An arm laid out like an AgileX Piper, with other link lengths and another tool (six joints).
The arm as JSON. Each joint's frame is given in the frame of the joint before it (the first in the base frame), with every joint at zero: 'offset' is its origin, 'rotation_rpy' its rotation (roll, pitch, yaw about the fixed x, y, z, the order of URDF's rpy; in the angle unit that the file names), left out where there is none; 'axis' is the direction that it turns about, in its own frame. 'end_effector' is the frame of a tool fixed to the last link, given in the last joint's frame.
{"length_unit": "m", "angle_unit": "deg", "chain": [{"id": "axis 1", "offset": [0.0, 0.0, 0.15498], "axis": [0.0, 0.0, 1.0]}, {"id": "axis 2", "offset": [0.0, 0.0, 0.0], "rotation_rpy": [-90.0, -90.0, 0.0], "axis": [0.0, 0.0, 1.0]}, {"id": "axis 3", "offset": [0.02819, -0.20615, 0.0], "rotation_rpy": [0.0, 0.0, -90.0], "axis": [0.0, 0.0, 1.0]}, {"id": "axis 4", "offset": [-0.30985, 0.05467, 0.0], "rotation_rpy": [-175.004, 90.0, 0.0], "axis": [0.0, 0.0, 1.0]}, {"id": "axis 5", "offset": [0.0, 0.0, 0.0], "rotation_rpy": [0.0, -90.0, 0.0], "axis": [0.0, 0.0, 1.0]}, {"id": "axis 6", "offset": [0.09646, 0.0, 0.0], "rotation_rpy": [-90.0, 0.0, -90.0], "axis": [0.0, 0.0, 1.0]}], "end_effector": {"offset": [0.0, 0.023, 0.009], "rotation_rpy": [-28.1, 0.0, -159.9]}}
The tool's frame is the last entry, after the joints.
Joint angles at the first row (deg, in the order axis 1, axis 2, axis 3, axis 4, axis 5, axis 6):
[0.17, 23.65, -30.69, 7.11, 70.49, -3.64]
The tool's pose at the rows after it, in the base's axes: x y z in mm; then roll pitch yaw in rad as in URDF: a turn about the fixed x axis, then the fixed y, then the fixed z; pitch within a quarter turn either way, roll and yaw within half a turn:
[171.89, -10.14, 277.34, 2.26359, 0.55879, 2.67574]
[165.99, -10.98, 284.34, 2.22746, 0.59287, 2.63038]
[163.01, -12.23, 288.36, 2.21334, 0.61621, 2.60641]
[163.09, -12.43, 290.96, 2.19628, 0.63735, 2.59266]
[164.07, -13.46, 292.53, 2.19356, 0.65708, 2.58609]
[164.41, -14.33, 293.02, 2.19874, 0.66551, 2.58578]
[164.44, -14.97, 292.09, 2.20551, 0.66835, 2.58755]
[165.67, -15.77, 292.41, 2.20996, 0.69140, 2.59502]
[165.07, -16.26, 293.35, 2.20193, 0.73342, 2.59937]
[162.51, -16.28, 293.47, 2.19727, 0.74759, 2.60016]
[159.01, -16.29, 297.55, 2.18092, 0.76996, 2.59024]
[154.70, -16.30, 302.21, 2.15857, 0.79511, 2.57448]
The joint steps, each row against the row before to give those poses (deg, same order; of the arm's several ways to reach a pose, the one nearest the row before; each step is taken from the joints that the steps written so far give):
[0.00, -4.86, 0.51, 0.00, -1.74, 3.64]
[0.00, -2.61, 0.10, -0.48, -0.22, 1.69]
[0.00, -1.32, 0.00, -0.72, -0.26, 0.86]
[0.00, -0.50, 0.00, -0.07, -0.96, 0.13]
[0.00, -0.10, 0.00, -0.56, -0.93, 0.00]
[0.00, 0.00, -0.01, -0.50, -0.29, 0.00]
[0.00, -0.13, 0.25, -0.37, -0.09, 0.00]
[0.00, -0.27, 0.33, -0.42, -1.04, -0.69]
[0.00, -1.62, 0.98, -0.24, -1.54, -1.07]
[0.00, -1.42, 0.65, 0.01, 0.00, -0.34]
[0.00, -1.44, 0.00, 0.00, 0.00, -0.12]
[0.00, -1.70, 0.00, 0.00, 0.00, 0.00]

